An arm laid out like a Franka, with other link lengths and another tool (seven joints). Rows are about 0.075 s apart.
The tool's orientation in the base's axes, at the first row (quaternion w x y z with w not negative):
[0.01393, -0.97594, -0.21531, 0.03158]
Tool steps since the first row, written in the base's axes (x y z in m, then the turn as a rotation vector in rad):
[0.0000, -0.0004, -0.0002, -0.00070, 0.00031, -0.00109]
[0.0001, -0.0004, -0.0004, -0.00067, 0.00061, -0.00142]
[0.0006, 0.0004, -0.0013, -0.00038, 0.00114, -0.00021]
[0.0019, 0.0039, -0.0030, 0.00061, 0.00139, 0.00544]
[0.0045, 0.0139, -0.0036, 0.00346, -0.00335, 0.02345]
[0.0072, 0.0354, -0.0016, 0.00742, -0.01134, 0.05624]
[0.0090, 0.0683, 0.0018, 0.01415, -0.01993, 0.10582]
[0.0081, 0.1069, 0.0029, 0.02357, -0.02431, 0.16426]
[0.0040, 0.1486, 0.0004, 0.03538, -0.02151, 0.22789]
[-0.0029, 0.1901, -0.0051, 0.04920, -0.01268, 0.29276]
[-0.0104, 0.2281, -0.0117, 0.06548, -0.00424, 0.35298]
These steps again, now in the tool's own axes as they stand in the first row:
[-0.0002, 0.0004, 0.0002, -0.00044, -0.00053, 0.00114]
[-0.0001, 0.0004, 0.0004, -0.00027, -0.00078, 0.00147]
[0.0008, -0.0001, 0.0013, 0.00015, -0.00118, 0.00025]
[0.0035, -0.0026, 0.0029, 0.00083, -0.00123, -0.00545]
[0.0101, -0.0106, 0.0035, 0.00042, 0.00353, -0.02367]
[0.0215, -0.0290, 0.0016, -0.00119, 0.01110, -0.05676]
[0.0368, -0.0582, -0.0015, -0.00147, 0.01969, -0.10680]
[0.0522, -0.0937, -0.0020, 0.00196, 0.02523, -0.16579]
[0.0662, -0.1331, 0.0013, 0.01029, 0.02505, -0.23003]
[0.0777, -0.1734, 0.0079, 0.02291, 0.02019, -0.29556]
[0.0873, -0.2107, 0.0155, 0.03785, 0.01691, -0.35663]

